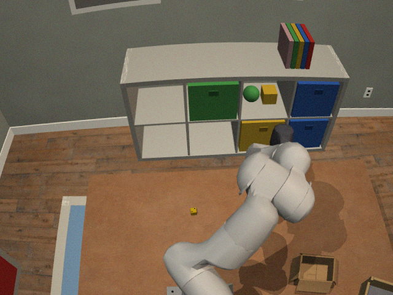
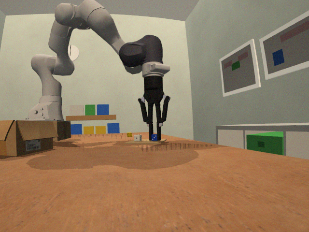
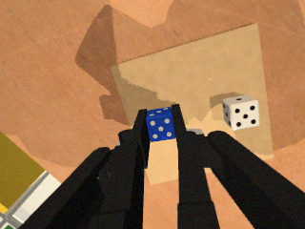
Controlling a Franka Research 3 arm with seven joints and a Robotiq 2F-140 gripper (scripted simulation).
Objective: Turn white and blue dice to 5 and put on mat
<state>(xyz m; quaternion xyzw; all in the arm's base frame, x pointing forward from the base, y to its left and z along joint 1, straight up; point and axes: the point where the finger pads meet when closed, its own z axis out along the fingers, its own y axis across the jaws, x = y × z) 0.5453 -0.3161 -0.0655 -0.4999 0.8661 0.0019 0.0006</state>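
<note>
Now: the blue die 2 cm below my hand. Also, from my hand: tan mat (3 cm behind, 2 cm to the left, 4 cm below); yellow die (9 cm behind, 34 cm to the left, 3 cm below); white die (6 cm behind, 4 cm to the left, 2 cm below).
</note>
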